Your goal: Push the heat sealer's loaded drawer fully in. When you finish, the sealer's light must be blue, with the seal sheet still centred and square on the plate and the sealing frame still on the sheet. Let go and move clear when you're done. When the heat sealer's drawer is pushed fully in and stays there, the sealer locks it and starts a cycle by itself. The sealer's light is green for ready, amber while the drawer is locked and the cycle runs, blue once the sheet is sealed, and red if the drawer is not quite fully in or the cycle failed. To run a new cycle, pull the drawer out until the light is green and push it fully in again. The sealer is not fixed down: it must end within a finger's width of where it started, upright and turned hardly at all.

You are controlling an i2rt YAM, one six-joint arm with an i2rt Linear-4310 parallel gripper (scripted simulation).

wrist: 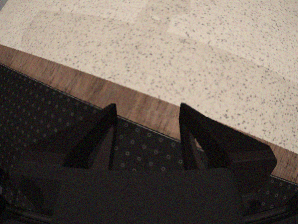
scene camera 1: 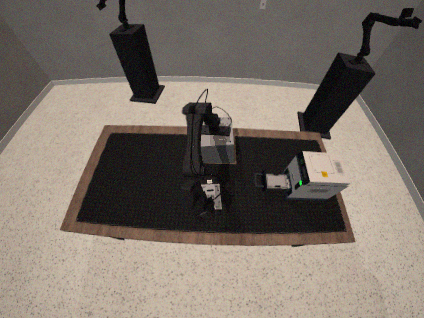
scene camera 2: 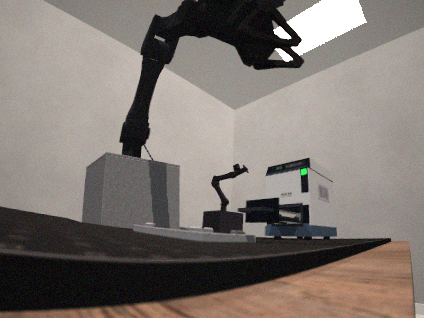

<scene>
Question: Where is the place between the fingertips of my gripper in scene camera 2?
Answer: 301,54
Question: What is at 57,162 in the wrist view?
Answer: My gripper.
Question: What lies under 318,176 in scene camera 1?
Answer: A heat sealer.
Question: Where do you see a heat sealer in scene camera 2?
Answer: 305,184
</scene>
